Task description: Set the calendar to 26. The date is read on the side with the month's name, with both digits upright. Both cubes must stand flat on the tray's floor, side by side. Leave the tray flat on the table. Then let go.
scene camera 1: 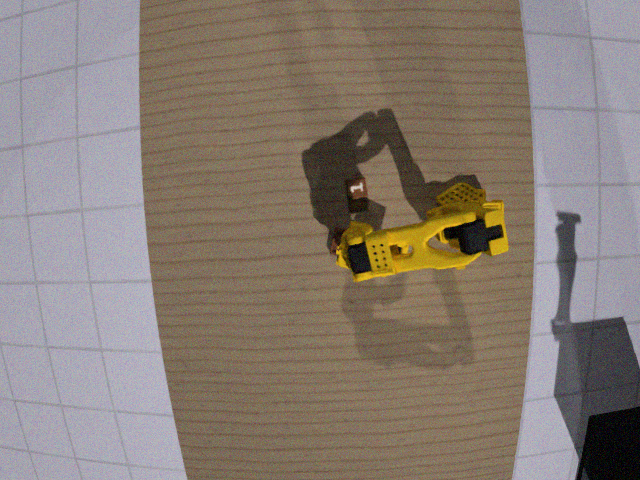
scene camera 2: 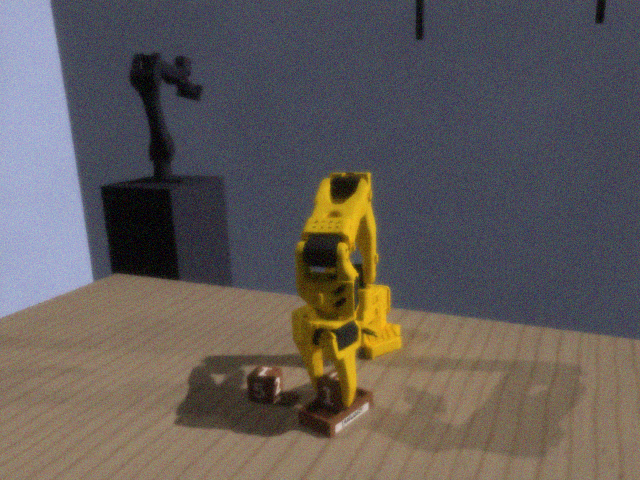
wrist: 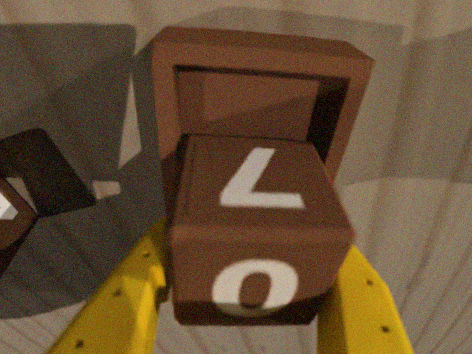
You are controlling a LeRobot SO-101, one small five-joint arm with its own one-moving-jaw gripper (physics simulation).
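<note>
The brown tray lies on the table; its name label faces front right in scene camera 2. My gripper is shut on a brown cube, one jaw against each side. The cube is in or just over one half of the tray; the other half shows bare in the wrist view, where the cube has an upside-down 7 on top and a 0 towards the camera. Its underside is hidden. The loose cube stands beside the tray, 1 on top, 5 on one side.
The wooden table carries the yellow arm's base, behind the tray in scene camera 2. A dark robot arm on a block stands beyond the table. The loose cube is a short gap from the jaws.
</note>
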